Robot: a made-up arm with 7 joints. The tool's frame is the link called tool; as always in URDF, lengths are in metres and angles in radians. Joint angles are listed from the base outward. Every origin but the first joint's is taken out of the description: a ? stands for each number. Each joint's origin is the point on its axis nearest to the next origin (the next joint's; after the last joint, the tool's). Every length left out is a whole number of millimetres.
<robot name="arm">
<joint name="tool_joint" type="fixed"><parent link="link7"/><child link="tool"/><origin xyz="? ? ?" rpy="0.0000 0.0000 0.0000"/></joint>
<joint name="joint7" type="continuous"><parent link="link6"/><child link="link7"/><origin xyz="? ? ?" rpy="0.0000 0.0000 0.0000"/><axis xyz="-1 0 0"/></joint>
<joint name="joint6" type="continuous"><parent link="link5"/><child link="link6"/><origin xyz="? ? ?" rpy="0.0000 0.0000 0.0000"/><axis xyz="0 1 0"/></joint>
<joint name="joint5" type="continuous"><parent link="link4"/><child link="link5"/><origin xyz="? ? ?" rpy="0.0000 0.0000 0.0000"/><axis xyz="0 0 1"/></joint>
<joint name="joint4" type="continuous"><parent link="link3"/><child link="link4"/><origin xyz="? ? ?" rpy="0.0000 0.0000 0.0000"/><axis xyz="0 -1 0"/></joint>
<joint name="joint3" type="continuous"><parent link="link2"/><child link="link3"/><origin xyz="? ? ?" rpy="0.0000 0.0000 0.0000"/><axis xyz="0 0 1"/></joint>
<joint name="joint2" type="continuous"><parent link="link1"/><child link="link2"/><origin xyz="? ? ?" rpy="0.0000 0.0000 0.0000"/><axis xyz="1 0 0"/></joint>
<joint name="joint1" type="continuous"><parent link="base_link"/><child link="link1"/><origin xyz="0.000 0.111 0.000" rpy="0.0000 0.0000 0.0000"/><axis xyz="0 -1 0"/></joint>
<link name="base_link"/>
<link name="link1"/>
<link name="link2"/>
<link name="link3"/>
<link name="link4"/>
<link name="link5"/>
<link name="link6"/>
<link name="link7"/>
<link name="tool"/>
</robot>
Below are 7 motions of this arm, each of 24 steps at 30 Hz.
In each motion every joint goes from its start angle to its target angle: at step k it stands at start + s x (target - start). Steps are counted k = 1, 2, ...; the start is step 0. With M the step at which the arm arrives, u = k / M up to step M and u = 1 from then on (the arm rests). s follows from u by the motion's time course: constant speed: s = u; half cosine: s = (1 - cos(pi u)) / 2; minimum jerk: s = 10 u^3 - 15 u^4 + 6 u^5.
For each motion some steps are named. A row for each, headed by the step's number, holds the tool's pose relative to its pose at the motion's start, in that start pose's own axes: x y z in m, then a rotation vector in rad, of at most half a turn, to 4 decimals.
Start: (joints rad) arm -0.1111 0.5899 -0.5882 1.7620 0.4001 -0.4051 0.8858
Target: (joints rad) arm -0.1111 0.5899 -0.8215 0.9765 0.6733 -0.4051 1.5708
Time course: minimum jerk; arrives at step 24
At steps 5, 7, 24:
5: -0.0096 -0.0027 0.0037 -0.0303 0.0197 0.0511
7: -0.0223 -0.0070 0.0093 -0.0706 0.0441 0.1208
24: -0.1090 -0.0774 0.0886 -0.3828 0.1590 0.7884

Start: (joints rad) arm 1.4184 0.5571 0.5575 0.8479 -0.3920 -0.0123 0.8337
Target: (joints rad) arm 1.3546 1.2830 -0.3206 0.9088 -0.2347 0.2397 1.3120
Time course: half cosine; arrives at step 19
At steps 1, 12, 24:
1: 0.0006 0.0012 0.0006 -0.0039 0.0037 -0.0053
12: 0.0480 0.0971 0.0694 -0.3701 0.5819 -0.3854
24: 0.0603 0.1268 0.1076 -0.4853 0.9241 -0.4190

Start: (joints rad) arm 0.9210 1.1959 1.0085 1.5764 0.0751 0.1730 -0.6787
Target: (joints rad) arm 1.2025 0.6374 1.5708 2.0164 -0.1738 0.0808 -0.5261
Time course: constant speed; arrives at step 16
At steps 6, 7, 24:
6: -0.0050 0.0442 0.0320 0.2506 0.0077 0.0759
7: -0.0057 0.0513 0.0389 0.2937 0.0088 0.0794
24: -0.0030 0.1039 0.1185 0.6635 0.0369 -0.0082

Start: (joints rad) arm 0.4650 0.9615 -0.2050 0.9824 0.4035 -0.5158 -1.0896
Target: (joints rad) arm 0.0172 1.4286 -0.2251 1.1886 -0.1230 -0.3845 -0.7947
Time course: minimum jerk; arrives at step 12
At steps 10, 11, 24:
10: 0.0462 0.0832 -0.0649 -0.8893 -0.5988 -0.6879
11: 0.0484 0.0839 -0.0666 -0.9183 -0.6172 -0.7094
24: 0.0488 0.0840 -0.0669 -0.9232 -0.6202 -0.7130

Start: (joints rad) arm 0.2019 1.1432 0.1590 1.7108 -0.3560 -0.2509 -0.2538
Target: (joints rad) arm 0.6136 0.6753 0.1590 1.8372 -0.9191 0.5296 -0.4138
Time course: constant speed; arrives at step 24
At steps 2, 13, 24:
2: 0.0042 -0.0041 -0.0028 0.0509 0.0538 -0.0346
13: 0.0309 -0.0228 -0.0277 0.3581 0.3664 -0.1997
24: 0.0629 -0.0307 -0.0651 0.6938 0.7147 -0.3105

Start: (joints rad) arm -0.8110 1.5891 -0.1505 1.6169 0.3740 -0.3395 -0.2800
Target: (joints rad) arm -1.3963 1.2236 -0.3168 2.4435 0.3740 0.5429 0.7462
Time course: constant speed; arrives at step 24
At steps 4, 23, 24:
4: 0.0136 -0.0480 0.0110 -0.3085 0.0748 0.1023
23: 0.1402 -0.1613 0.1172 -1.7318 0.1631 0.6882
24: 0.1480 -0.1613 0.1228 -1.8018 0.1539 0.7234

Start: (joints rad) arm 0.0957 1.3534 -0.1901 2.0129 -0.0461 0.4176 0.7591
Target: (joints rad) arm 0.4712 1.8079 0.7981 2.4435 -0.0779 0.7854 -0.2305
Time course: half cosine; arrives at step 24
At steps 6, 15, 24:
6: 0.0115 0.0295 0.0404 0.3462 0.0451 -0.0617
15: 0.0818 0.0536 0.1918 1.6254 0.0907 -0.3948
24: 0.1260 0.0165 0.2508 2.3235 -0.0008 -0.6640

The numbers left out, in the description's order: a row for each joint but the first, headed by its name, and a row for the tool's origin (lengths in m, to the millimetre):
tool: 0.000 0.000 0.000
joint7: 0.000 0.000 0.000
joint6: 0.000 0.000 0.000
joint5: 0.000 0.000 -0.202
joint4: 0.000 0.000 0.000
joint3: 0.000 0.000 -0.301
joint2: 0.000 0.000 0.000

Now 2 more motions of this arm.
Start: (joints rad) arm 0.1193 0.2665 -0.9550 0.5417 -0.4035 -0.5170 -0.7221
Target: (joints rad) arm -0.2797 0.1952 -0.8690 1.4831 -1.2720 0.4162 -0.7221
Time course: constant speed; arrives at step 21
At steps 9, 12, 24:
9: 0.0751 -0.0378 0.0182 -0.0015 -0.1426 -0.2502
12: 0.1012 -0.0429 0.0268 0.0597 -0.1758 -0.3363
24: 0.1762 -0.0355 0.0583 0.3965 -0.1701 -0.5655

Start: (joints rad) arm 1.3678 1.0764 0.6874 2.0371 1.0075 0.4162 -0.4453
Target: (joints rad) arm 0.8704 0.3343 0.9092 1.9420 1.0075 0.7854 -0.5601
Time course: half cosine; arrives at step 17
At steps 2, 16, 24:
2: -0.0067 0.0010 0.0035 0.0170 0.0336 0.0097
16: -0.1316 0.0231 0.1911 0.5685 1.0384 0.1618
24: -0.1319 0.0231 0.1934 0.5741 1.0474 0.1624

